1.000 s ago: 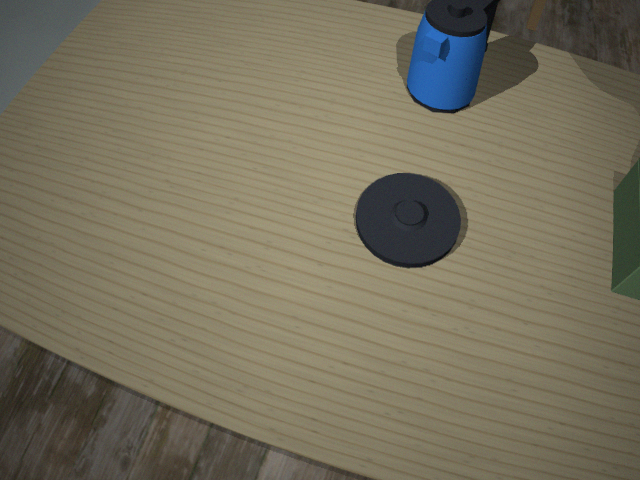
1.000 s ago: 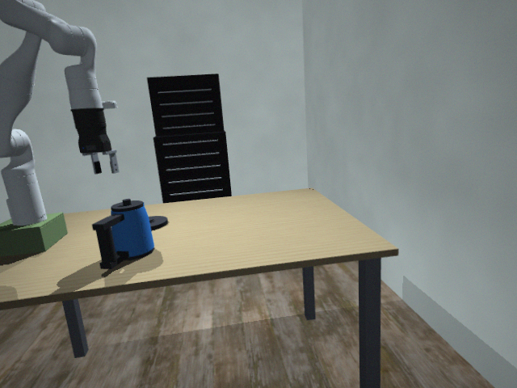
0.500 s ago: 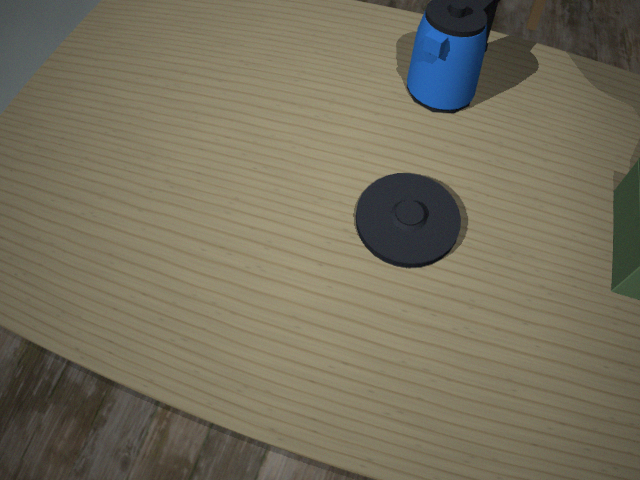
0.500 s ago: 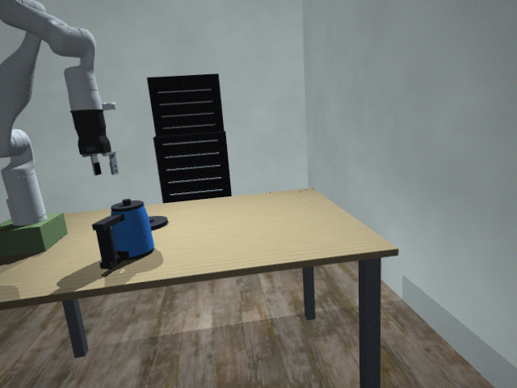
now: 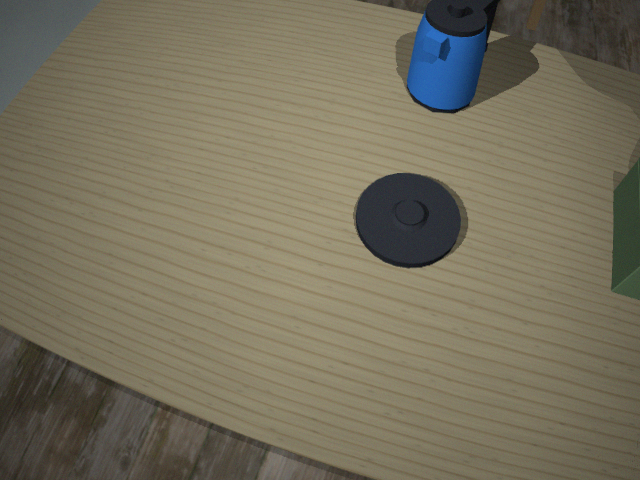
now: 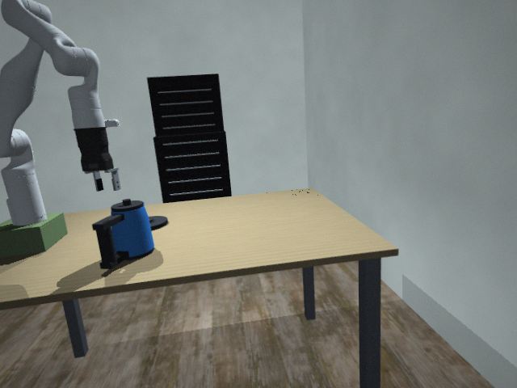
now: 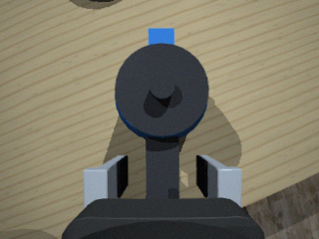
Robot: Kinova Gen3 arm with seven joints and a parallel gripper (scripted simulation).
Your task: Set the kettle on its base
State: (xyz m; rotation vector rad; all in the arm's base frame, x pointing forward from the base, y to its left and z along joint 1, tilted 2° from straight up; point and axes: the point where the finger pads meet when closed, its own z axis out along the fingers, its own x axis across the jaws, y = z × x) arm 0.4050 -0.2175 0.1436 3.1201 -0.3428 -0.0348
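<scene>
Right now the blue kettle is 1 cm ahead of my hand, 3 cm to the left of it and 16 cm below it. The rest, counted from my hand: black round base 3 cm behind, 35 cm to the left, 24 cm below.
</scene>
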